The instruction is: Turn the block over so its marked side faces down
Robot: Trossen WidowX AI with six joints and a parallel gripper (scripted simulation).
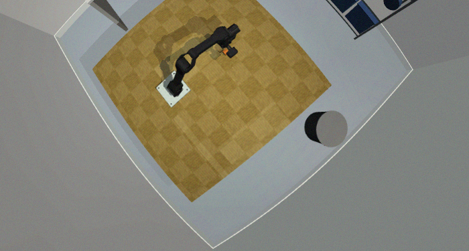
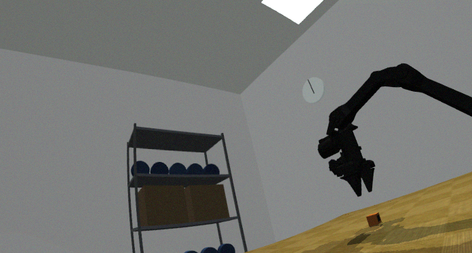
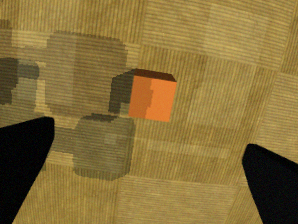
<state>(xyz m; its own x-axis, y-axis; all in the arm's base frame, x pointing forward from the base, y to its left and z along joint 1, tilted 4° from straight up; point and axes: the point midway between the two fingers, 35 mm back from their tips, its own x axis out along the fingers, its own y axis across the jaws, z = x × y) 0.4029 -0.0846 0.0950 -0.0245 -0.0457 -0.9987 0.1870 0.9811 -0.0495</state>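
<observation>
Right now the orange block is 10 mm behind my gripper tip and 80 mm below it.
</observation>
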